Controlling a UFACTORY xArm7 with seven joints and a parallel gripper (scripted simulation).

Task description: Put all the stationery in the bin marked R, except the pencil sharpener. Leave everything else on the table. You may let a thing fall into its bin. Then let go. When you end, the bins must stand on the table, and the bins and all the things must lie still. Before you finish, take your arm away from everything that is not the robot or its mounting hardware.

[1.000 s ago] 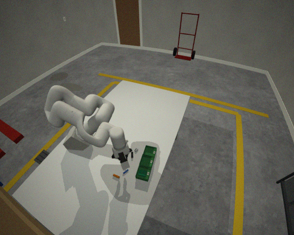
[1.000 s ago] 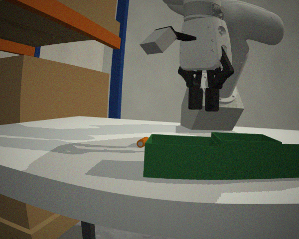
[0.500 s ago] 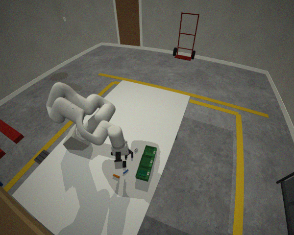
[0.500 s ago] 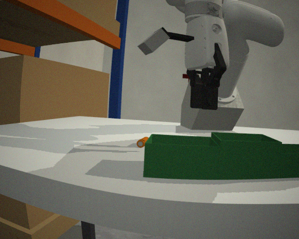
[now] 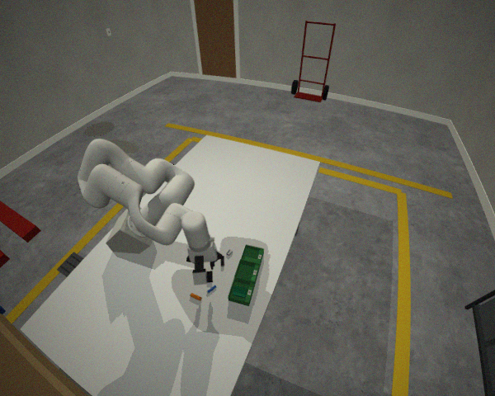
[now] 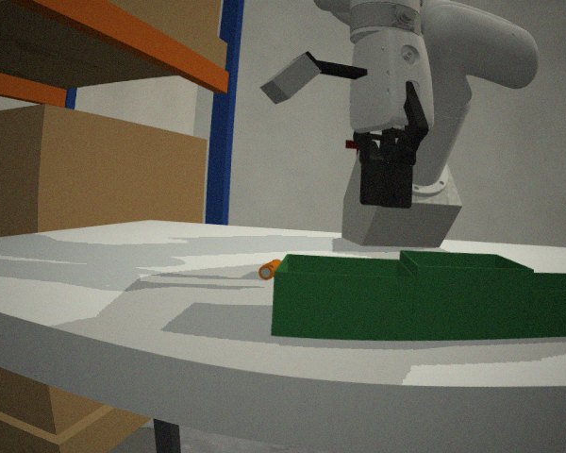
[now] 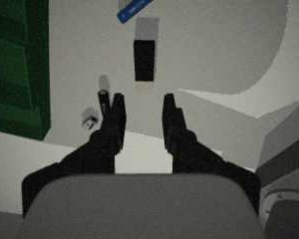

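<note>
Now: hand 90 mm above the black block and 10 mm to the right of it. Also, from my hand: orange cylinder (110 mm to the right, 90 mm below, 10 mm behind); then black cylinder (90 mm below, 80 mm to the left, 30 mm ahead); then blue cylinder (90 mm below, 60 mm to the right, 40 mm ahead).
</note>
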